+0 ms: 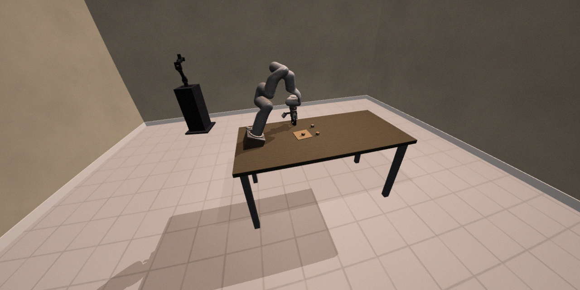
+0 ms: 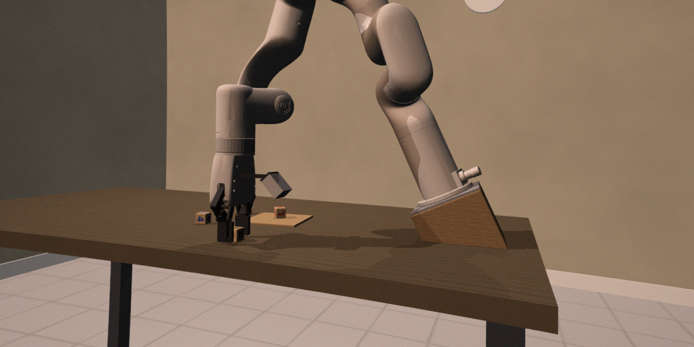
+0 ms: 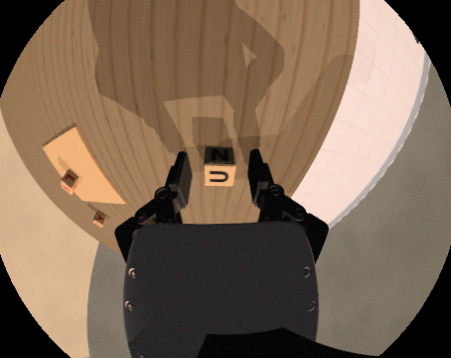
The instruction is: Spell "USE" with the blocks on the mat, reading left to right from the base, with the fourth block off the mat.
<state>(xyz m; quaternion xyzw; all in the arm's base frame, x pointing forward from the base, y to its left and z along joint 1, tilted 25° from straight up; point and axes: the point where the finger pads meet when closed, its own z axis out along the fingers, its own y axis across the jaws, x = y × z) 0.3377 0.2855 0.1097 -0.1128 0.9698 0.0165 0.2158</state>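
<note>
Right now my hand is 21 cm to the left of the tan mat, 6 cm short of it and 2 cm above it.
</note>
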